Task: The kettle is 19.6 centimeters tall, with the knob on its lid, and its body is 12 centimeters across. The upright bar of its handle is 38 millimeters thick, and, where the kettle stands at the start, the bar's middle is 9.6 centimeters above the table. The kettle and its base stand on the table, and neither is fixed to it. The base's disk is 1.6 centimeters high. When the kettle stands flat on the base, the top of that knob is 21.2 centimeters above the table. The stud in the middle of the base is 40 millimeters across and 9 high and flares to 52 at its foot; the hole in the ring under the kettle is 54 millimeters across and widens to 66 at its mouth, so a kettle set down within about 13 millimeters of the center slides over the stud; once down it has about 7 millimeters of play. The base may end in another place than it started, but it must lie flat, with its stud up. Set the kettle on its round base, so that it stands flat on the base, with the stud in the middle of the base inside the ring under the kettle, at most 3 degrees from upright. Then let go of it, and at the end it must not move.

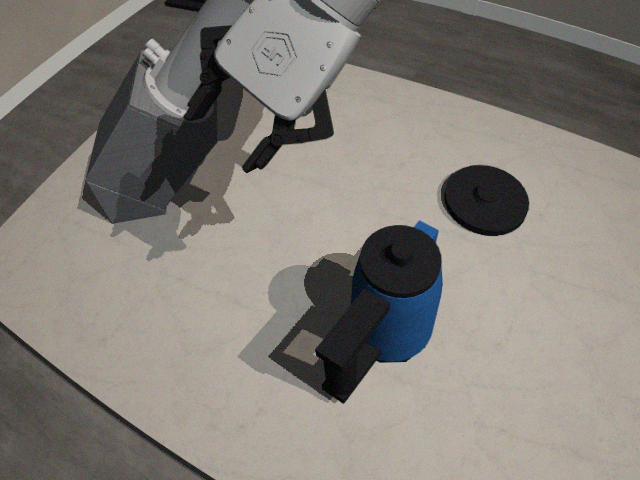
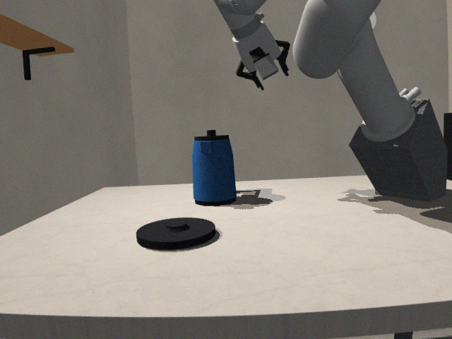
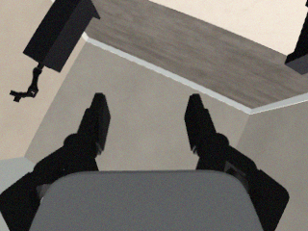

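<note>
Right now the blue kettle is 170 mm ahead of my hand, 10 mm to the left of it and 240 mm below it. From my hand the other things lie so: round black base: 220 mm ahead, 340 mm to the left, 320 mm below.
</note>
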